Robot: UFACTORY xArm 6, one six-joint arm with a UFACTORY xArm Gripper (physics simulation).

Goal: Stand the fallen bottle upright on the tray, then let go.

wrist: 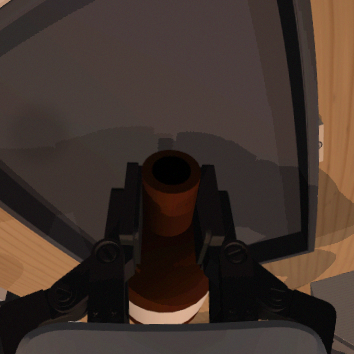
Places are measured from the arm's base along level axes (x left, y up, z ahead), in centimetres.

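Pixels of known places: gripper, between the fingertips: (168,181).
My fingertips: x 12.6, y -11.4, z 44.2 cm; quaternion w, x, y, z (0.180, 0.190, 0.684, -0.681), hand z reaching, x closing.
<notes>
Ahead of a thing's pixels: the offset from my fingertips to its top centre. "spot": to the spot under its first point. Level surfaces: height alone.
The brown bottle {dx +2.9, dy +4.7, dz -5.0 cm} (168,292) has a pale label band, and its open mouth faces partly toward the camera. Its neck is over the near part of the dark tray {spot: dx -1.6, dy -2.7, dz +4.7 cm} (150,65), and its body extends to the bottom of the view. Its base is hidden by the gripper housing, and I cannot tell its exact tilt or whether it touches the tray. My gripper (168,181) is shut on the bottle's neck, one finger on each side, with the mouth showing between the fingertips.
The tray's raised rim runs down the right side and across the lower left. Wooden table top {dy -3.3 cm} (334,65) lies around it. A small pale object {spot: dx -8.3, dy -1.7, dz -3.0 cm} (321,142) shows just beyond the right rim. A grey ribbed surface (335,300) is at the lower right.
</notes>
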